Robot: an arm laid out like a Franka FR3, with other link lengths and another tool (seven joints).
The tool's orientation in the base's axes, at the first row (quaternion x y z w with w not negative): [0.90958, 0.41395, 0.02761, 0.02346]
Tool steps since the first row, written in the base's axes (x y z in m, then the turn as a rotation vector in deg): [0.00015, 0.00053, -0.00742, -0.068, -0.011, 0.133]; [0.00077, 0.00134, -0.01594, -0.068, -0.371, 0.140]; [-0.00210, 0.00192, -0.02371, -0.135, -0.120, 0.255]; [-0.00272, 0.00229, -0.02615, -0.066, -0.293, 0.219]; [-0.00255, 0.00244, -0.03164, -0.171, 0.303, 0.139]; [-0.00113, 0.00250, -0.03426, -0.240, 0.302, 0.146]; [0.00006, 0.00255, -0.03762, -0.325, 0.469, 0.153]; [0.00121, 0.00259, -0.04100, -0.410, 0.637, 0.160]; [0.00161, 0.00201, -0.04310, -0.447, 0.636, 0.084]
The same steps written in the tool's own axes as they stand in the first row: [0.00027, -0.00072, 0.00740, -0.049, -0.035, -0.137]; [0.00102, -0.00135, 0.01593, -0.320, 0.202, -0.137]; [-0.00066, -0.00439, 0.02346, -0.171, -0.006, -0.261]; [-0.00086, -0.00526, 0.02585, -0.258, 0.157, -0.217]; [-0.00081, -0.00559, 0.03133, 0.121, -0.318, -0.157]; [0.00009, -0.00474, 0.03404, 0.075, -0.369, -0.168]; [0.00080, -0.00409, 0.03747, 0.145, -0.542, -0.185]; [0.00148, -0.00348, 0.04093, 0.217, -0.716, -0.201]; [0.00124, -0.00293, 0.04306, 0.189, -0.748, -0.128]
